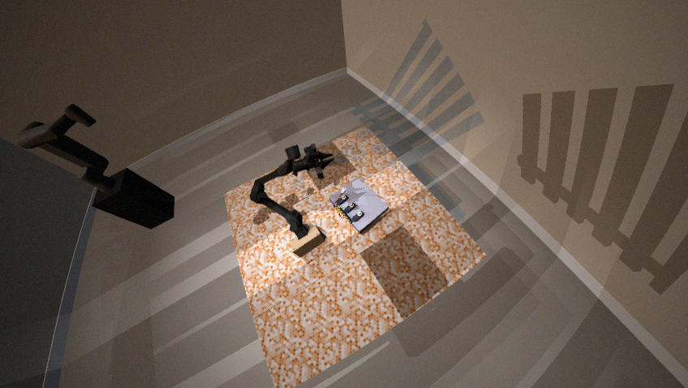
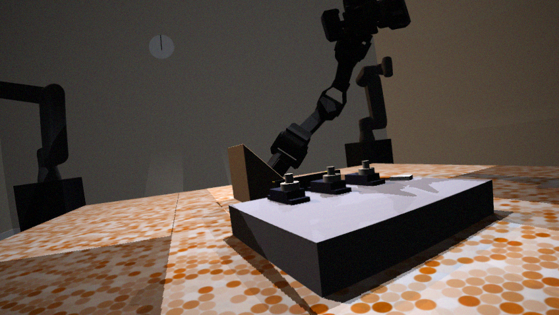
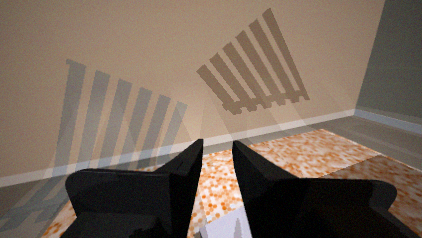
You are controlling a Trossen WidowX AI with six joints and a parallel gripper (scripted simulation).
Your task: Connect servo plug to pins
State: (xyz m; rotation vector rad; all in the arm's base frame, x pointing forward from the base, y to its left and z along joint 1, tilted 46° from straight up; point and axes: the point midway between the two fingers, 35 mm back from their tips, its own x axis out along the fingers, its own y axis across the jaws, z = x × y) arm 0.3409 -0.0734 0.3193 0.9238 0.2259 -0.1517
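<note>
Now: gripper tip 30 cm above the yellow band, 12 cm to the left of it and 7 cm past it. From my gripper tip the other things lie so: grey holder 35 cm below, 13 cm to the right, 10 cm ahead; green strip 32 cm below, 16 cm to the right, 6 cm behind.
</note>
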